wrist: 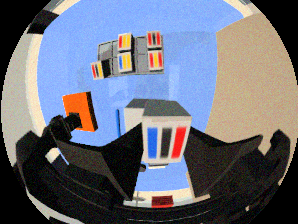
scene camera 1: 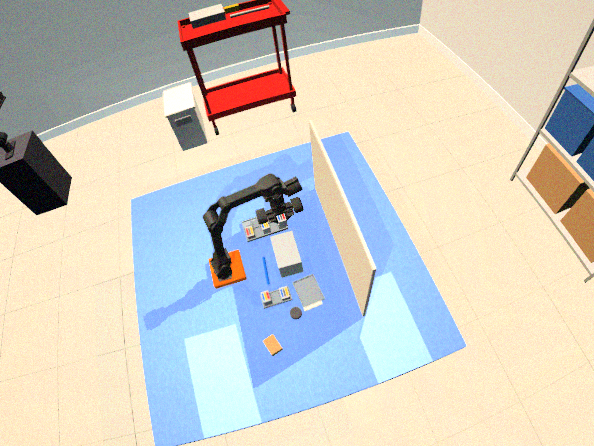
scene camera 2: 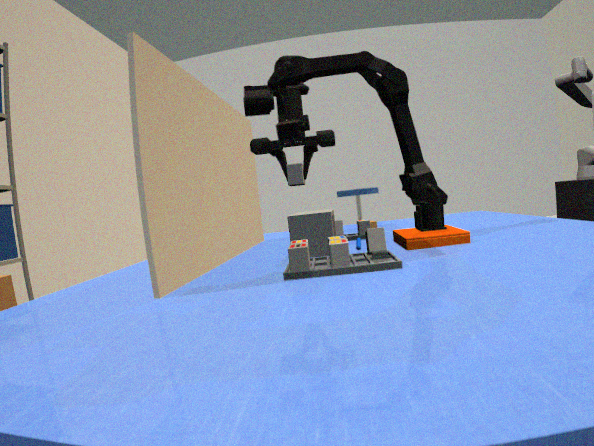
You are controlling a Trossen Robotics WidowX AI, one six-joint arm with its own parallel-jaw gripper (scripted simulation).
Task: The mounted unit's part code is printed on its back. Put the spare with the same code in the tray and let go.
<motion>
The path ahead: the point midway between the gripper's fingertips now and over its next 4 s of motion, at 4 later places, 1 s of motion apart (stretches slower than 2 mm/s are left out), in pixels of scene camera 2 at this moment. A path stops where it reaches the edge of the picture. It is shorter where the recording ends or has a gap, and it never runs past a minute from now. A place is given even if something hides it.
The gripper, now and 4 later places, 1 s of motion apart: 296, 180; 292, 186; 300, 191; 299, 197; 300, 205
</motion>
